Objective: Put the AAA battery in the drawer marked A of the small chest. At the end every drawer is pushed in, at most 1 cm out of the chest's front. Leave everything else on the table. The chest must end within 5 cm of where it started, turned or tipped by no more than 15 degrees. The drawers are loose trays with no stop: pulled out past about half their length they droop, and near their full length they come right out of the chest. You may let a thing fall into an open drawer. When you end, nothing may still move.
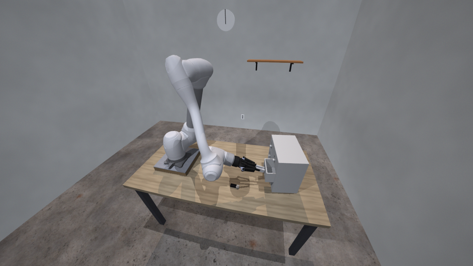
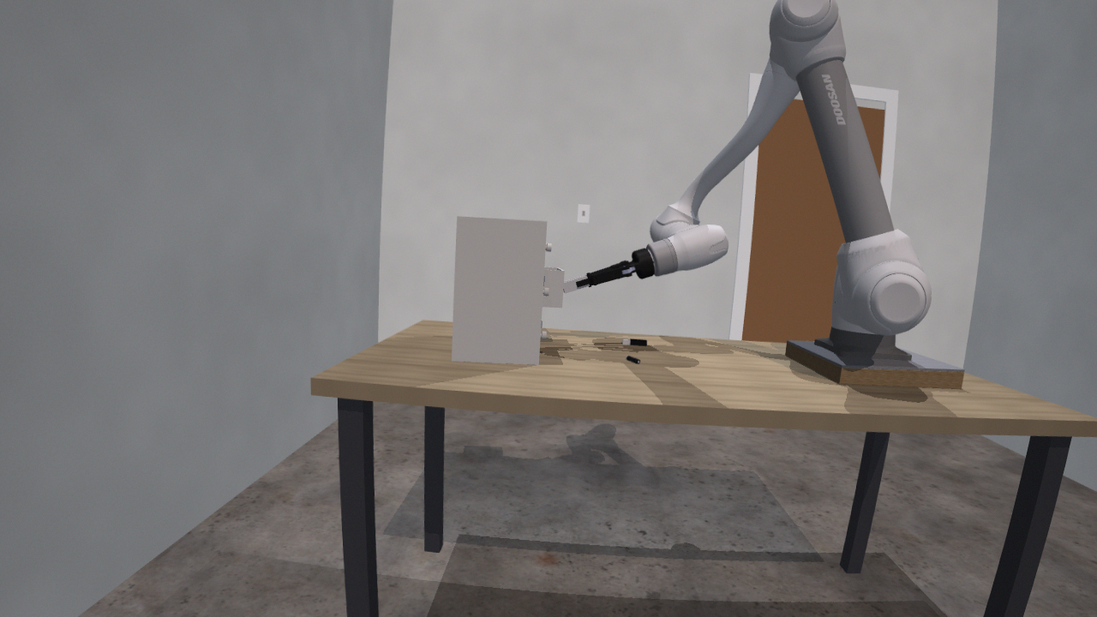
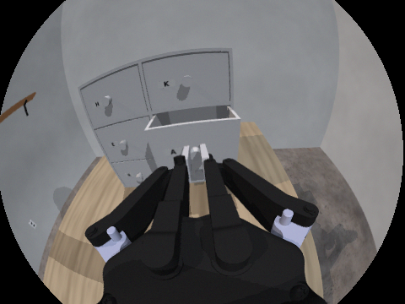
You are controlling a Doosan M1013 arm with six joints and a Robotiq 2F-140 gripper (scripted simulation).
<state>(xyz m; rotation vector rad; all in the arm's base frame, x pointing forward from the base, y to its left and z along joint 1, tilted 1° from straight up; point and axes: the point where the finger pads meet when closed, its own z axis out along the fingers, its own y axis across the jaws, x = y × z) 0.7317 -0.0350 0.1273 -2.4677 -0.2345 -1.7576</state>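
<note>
Now: hand 150 mm past the AAA battery, 140 mm to the right of it and 150 mm above it. Also, from my hand: drawer 120 mm ahead, 20 mm to the left, 30 mm below; white block 160 mm behind, 80 mm to the right, 150 mm below.
</note>
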